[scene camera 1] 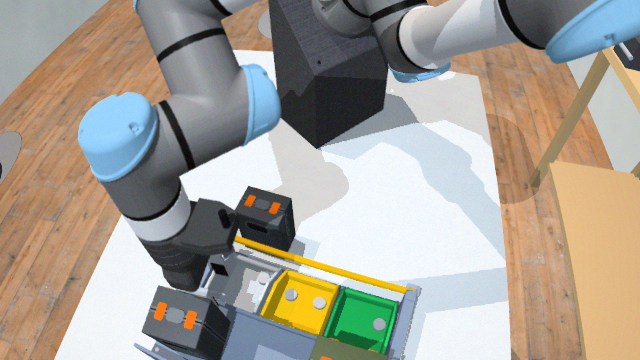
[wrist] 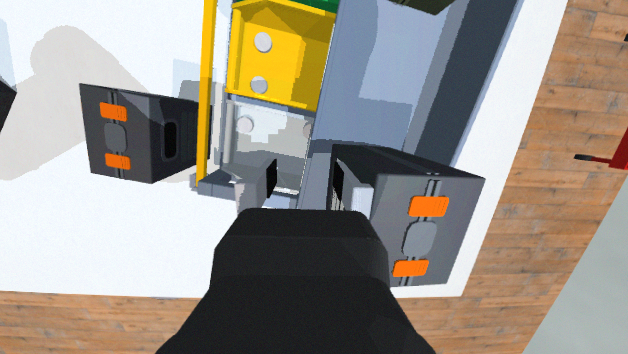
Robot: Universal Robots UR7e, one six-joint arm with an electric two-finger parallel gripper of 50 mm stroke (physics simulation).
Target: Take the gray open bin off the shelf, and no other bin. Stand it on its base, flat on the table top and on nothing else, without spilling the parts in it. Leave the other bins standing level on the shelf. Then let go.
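The gray open bin sits on the shelf at its left end in the scene view, with small round parts inside. My gripper is open and empty. Its fingers are over the gray bin's outer end, one above the bin and the other on the side of the near black case; one finger is mostly hidden in the scene view. Whether either touches anything, I cannot tell. The yellow bin and green bin stand beside it in the row, with round parts inside.
A black case with orange latches stands close beside my gripper. Another dark case stands behind the yellow rail. An olive case is near the green bin. A dark pedestal stands farther back.
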